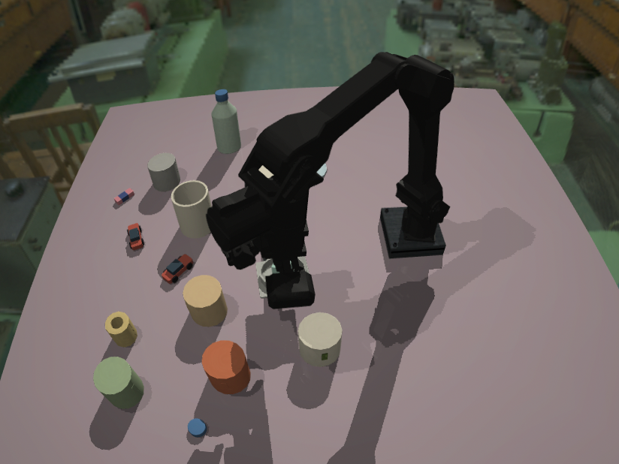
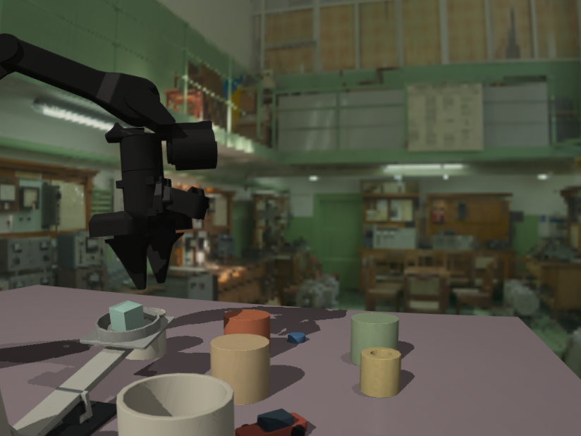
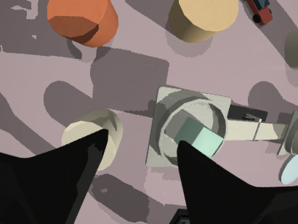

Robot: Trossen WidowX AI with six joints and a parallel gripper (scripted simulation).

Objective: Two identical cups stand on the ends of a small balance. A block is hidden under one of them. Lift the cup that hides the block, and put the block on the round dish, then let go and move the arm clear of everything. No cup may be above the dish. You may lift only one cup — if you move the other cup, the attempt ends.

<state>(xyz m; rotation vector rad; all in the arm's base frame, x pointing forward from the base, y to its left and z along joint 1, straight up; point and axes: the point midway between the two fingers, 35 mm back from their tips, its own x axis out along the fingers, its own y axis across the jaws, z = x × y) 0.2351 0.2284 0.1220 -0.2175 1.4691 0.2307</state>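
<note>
Now: the pale green block 1 cm ahead of my gripper tip, 6 cm to the right of it and 3 cm below it. The rest, counted from my gripper tip: tan cylinder: 16 cm ahead, 8 cm below; then orange cylinder: 8 cm ahead, 14 cm to the left, 8 cm below; then blue disc: 11 cm ahead, 23 cm to the left, 11 cm below.
</note>
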